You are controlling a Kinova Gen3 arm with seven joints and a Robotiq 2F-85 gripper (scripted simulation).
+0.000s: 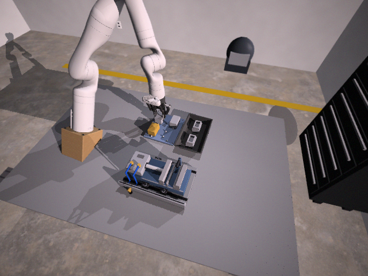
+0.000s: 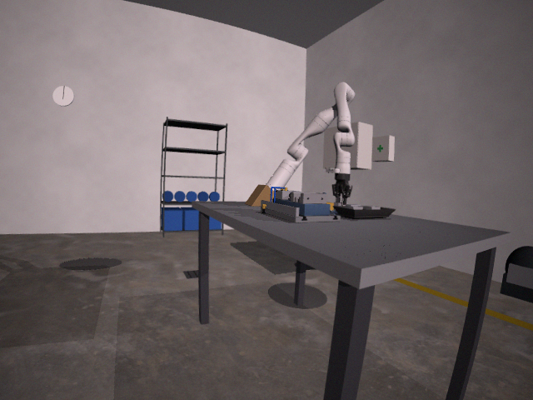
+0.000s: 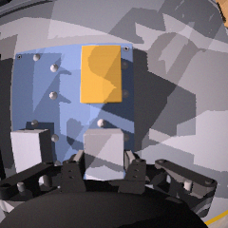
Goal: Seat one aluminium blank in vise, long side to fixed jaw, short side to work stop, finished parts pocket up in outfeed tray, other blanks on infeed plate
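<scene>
Right now my hand is 90 mm to the left of the brass blank and 20 mm above it. From my hand the other things lie so: vise rail 430 mm to the right, 120 mm ahead, 10 mm below; then hose block 330 mm to the right, 30 mm ahead, 30 mm above; then vise 330 mm to the right, 120 mm ahead, 10 mm below.
</scene>
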